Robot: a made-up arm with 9 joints. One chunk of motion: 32 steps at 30 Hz.
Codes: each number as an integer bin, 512 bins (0 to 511) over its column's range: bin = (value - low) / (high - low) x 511, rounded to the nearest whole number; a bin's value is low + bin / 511 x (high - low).
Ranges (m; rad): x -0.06..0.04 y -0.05..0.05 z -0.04..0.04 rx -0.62..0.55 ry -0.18..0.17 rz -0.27..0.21
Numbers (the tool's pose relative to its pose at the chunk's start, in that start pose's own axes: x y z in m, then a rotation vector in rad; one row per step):
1: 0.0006 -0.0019 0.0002 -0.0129 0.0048 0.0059
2: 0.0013 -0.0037 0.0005 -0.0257 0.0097 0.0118
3: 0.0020 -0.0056 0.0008 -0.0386 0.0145 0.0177
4: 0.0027 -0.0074 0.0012 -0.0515 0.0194 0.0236
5: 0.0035 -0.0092 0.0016 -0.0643 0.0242 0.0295
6: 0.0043 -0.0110 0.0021 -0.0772 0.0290 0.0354
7: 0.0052 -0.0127 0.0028 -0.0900 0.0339 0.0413
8: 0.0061 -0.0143 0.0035 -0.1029 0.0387 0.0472
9: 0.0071 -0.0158 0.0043 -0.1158 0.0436 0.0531
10: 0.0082 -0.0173 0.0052 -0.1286 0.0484 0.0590
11: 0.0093 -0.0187 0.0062 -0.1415 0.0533 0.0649
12: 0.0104 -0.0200 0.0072 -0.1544 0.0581 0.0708
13: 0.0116 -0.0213 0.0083 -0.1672 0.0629 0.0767
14: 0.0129 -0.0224 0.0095 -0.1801 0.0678 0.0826
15: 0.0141 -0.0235 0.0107 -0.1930 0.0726 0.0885
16: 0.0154 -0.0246 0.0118 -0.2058 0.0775 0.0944
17: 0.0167 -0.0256 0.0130 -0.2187 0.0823 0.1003
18: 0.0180 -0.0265 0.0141 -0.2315 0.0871 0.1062
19: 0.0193 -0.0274 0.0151 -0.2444 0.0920 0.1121
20: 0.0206 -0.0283 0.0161 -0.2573 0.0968 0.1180
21: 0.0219 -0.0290 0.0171 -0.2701 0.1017 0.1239
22: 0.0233 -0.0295 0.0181 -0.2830 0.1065 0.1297
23: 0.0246 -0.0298 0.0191 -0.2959 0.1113 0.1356
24: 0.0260 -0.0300 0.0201 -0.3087 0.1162 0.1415
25: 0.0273 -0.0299 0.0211 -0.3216 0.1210 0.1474
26: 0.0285 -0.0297 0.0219 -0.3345 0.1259 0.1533
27: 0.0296 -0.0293 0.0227 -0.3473 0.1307 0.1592
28: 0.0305 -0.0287 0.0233 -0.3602 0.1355 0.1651
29: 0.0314 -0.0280 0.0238 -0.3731 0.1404 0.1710
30: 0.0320 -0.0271 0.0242 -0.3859 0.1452 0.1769
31: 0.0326 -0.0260 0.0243 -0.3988 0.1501 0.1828
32: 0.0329 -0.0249 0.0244 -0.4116 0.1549 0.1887
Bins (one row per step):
1: 310 246 257 265 270 294
2: 313 237 259 260 277 300
3: 317 227 261 254 284 306
4: 320 218 263 248 291 313
5: 324 208 266 243 298 319
6: 329 199 269 237 305 325
7: 333 191 273 231 312 331
8: 338 182 278 226 319 338
9: 343 175 283 220 326 344
10: 349 167 289 215 333 350
11: 354 160 295 209 341 357
12: 360 153 301 203 348 363
13: 366 147 309 198 355 369
14: 373 141 316 192 362 375
15: 379 135 324 186 369 382
16: 385 130 331 181 376 388
17: 392 125 339 175 383 394
18: 399 120 346 170 390 400
19: 405 115 352 164 397 407
20: 412 111 358 158 404 413
21: 419 107 365 153 411 419
22: 426 105 371 147 418 426
23: 432 103 378 142 425 432
24: 439 102 384 136 432 438
25: 446 103 390 130 439 444
26: 452 104 395 125 447 451
27: 458 106 400 119 454 457
28: 462 109 404 113 461 463
29: 467 112 408 108 468 469
30: 470 117 410 102 475 476
31: 473 123 411 97 482 482
32: 475 128 411 91 489 488

